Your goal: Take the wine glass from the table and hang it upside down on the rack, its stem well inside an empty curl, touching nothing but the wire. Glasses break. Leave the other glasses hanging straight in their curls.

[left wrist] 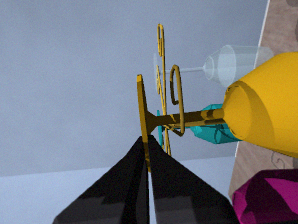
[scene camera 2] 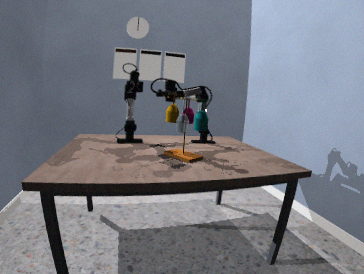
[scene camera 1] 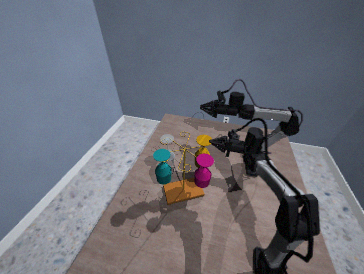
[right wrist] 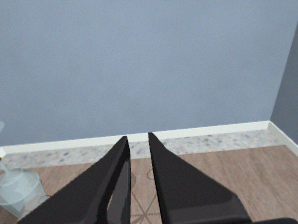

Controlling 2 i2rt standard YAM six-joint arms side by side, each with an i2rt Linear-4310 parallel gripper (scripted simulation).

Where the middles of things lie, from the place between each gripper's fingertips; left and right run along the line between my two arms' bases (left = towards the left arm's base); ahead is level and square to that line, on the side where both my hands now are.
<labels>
My left hand is 20 cm above the wire rack (scene camera 1: 183, 190), 11 cm short of it and 5 cm to the right of it. From my left hand the other things lie so: clear glass (left wrist: 230, 63) 21 cm ahead, 10 cm below; teal glass (left wrist: 219, 133) 21 cm ahead, 11 cm to the left, 9 cm below.
The clear glass is 25 cm to the left of my right hand, 13 cm below it and 13 cm ahead of it. The rest, counted from my right hand: teal glass (36 cm to the left, 13 cm below, 13 cm ahead); then wire rack (30 cm to the left, 23 cm below, 3 cm ahead).
</labels>
